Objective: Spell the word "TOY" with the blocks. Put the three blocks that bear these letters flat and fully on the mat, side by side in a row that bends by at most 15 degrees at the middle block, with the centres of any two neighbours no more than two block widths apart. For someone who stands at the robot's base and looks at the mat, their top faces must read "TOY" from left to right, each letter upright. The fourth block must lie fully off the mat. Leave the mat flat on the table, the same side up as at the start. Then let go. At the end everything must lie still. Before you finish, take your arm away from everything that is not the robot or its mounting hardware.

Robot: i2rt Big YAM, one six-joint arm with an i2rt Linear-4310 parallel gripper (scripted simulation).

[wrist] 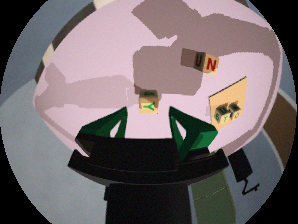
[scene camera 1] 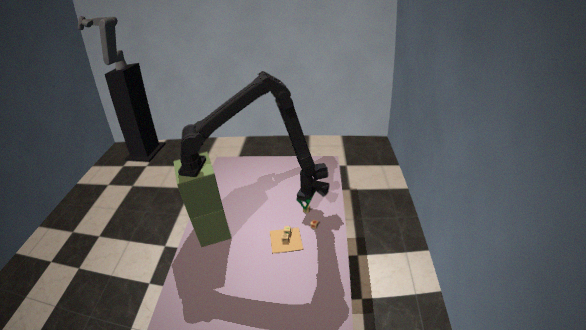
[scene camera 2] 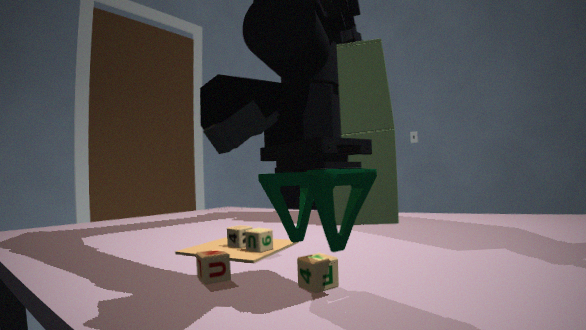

Labels:
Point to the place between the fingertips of my gripper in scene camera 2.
At 316, 246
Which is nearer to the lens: the letter block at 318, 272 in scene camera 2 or the tan mat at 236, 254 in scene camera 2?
The letter block.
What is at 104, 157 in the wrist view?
My gripper.

